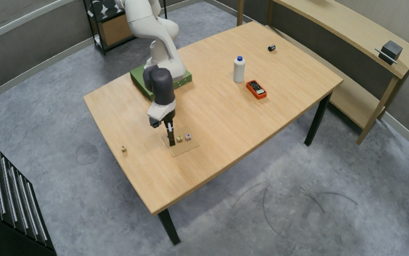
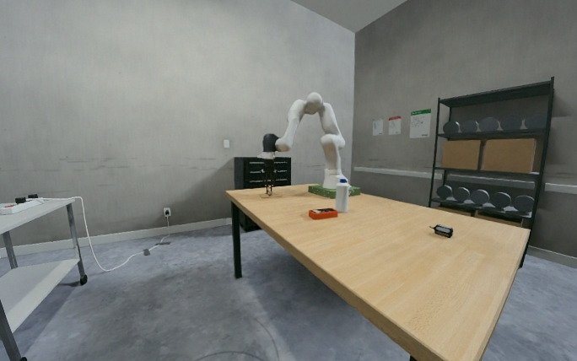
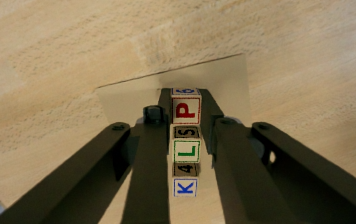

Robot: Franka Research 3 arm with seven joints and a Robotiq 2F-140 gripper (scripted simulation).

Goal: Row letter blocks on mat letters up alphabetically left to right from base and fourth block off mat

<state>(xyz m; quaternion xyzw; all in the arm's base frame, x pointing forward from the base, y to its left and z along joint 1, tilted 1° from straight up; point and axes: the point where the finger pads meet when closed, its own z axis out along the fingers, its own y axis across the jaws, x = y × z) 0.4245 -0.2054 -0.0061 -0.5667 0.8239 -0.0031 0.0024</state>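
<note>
Now: hand 40 mm to the right of the block, 20 mm above it and 10 mm short of it. From my hand the other things lie so: white bottle (560 mm to the left, 160 mm behind, 40 mm above); tan mat (40 mm to the left, 40 mm below, 10 mm ahead); orange meter (580 mm to the left, 30 mm below, 20 mm behind).
</note>
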